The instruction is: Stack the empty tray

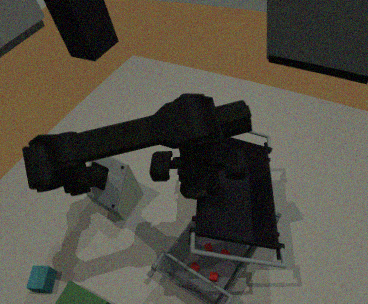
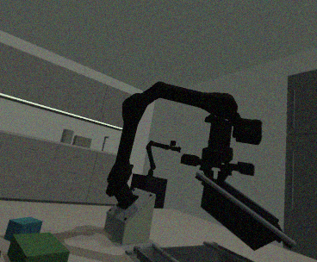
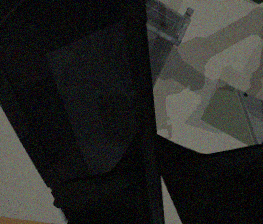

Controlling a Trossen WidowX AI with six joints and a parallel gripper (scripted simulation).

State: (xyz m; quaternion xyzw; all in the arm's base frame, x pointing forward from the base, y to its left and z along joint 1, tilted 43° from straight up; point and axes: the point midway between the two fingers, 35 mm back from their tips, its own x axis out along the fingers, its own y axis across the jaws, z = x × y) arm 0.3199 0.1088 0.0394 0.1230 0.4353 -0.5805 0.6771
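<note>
Right now the dark tray is 7 cm ahead of my gripper tip and 3 cm to the left of it. The rest, counted from my gripper tip: green block (35 cm to the right, 17 cm behind, 16 cm below).
</note>
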